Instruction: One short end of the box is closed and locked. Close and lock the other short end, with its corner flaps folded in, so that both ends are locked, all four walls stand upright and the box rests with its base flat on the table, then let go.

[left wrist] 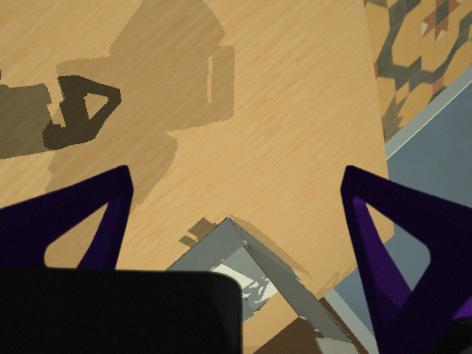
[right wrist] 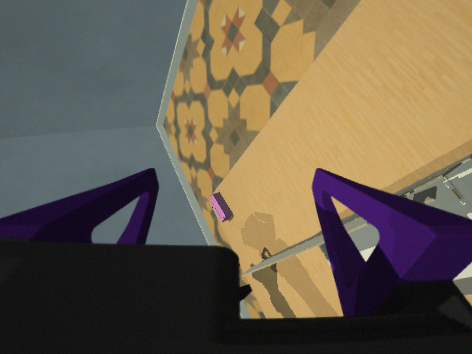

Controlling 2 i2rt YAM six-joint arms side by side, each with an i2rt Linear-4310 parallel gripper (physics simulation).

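Places are measured from the left arm's base along level axes (x up, y left, z back), in millimetres.
Where they show: left gripper, fingertip midpoint: (left wrist: pixel 236 177); right gripper, fingertip midpoint: (right wrist: pixel 235 177).
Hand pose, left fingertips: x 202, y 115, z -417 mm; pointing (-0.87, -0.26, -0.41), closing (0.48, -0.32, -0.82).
After its pixels a point has its place.
The grey box (left wrist: pixel 200 254) {x 23, y -189, z -335 mm} (right wrist: pixel 445 201) {x 2, y -429, z -401 mm} shows in part in both views. In the left wrist view, two of its walls stand and meet at a corner at the bottom centre, with pale patches inside. In the right wrist view, a long edge runs at the lower right, and a thin grey panel (right wrist: pixel 297 249) {x 239, y -302, z -435 mm} sticks out to the left over the table. Whether the ends are locked cannot be told. My left gripper (left wrist: pixel 236 177) {x 202, y 115, z -417 mm} is open and empty, above the table past the box corner. My right gripper (right wrist: pixel 235 177) {x 393, y -435, z -529 mm} is open and empty, its right finger covering part of the box.
A small pink block (right wrist: pixel 221 207) {x 30, y 211, z -575 mm} lies near the corner of the wooden table (left wrist: pixel 300 125) {x 0, y -97, z -569 mm} (right wrist: pixel 350 115) {x 0, y -356, z -614 mm}. A brown surface (left wrist: pixel 290 336) shows beside the box. The table edge borders a patterned floor (left wrist: pixel 415 55) (right wrist: pixel 232 95). Arm shadows lie on the table.
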